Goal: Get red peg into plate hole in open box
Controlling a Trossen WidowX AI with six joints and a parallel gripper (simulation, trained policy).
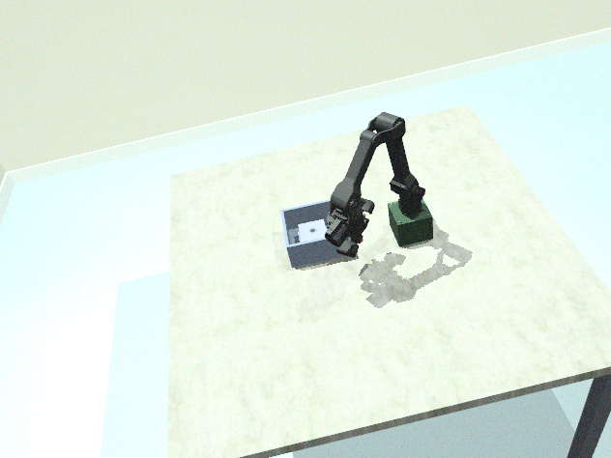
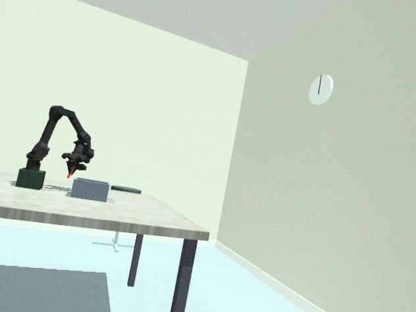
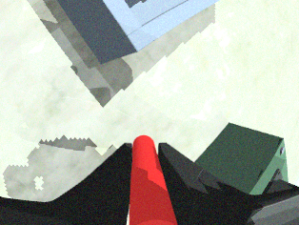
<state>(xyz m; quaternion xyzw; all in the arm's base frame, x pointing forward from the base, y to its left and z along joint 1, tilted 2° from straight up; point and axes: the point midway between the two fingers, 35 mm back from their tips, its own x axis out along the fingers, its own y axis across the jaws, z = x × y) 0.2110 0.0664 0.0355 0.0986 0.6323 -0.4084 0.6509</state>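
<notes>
Right now the plate is 14 cm to the right of my gripper tip, 12 cm ahead of it and 6 cm below it. Round my gripper tip: grey-blue box 14 cm to the right, 12 cm ahead, 8 cm below; then red peg 2 cm above, 1 cm to the left.
</notes>
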